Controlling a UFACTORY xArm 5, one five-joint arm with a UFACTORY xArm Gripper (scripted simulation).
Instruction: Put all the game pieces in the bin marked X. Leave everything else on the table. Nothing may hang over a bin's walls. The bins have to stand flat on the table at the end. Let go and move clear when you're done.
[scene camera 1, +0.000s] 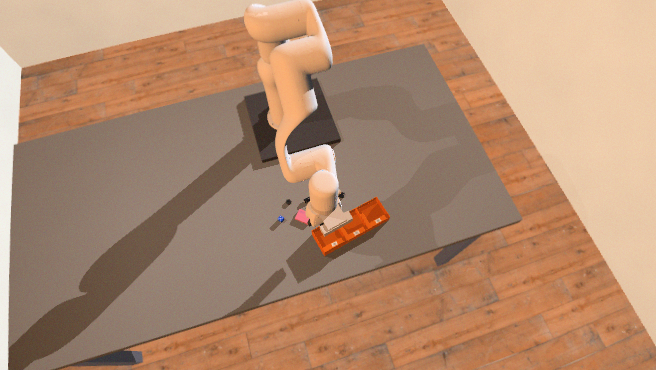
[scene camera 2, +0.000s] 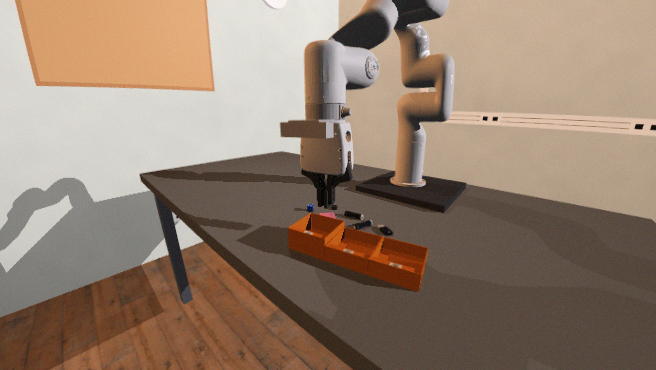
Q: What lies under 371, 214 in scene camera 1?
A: A three joined bins.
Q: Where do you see the gripper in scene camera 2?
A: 326, 205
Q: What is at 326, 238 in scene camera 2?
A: A three joined bins.
